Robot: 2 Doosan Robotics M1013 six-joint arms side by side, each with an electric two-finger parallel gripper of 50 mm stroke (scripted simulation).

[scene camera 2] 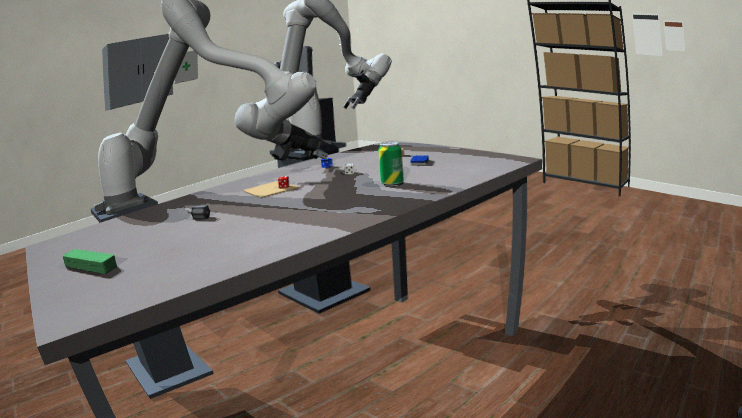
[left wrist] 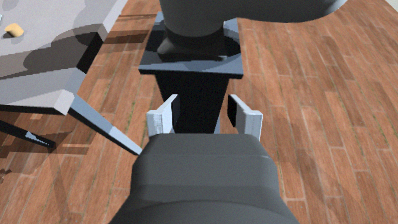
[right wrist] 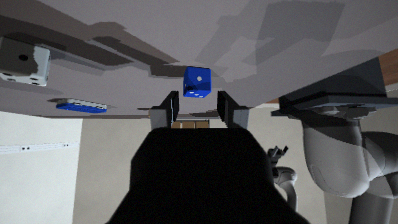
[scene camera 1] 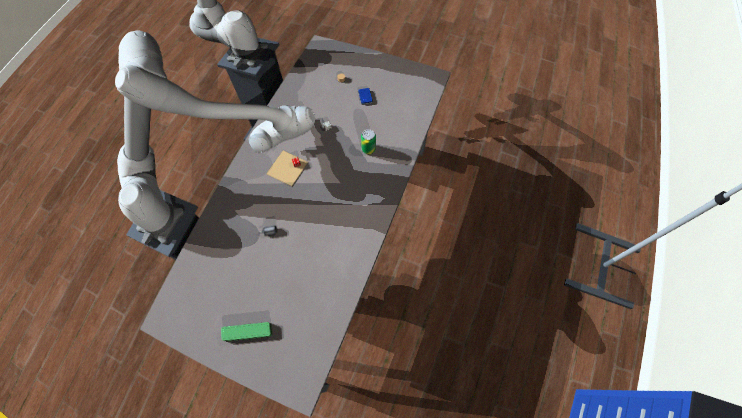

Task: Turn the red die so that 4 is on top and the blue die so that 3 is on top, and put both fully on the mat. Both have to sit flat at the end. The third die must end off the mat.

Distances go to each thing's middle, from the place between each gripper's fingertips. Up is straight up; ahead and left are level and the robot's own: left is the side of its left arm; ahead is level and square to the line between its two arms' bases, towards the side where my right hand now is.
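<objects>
Tan mat (scene camera 1: 283, 169): 980 mm to the right of my left hand, 490 mm ahead of it, 160 mm below it. My left gripper is 660 mm to the left of the blue die (right wrist: 196, 81), 450 mm short of it and 140 mm above it.
From my right hand, the tan mat is 280 mm to the right, 50 mm ahead and 50 mm below. My right hand is 40 mm above the blue die and 40 mm to the right of it.
</objects>
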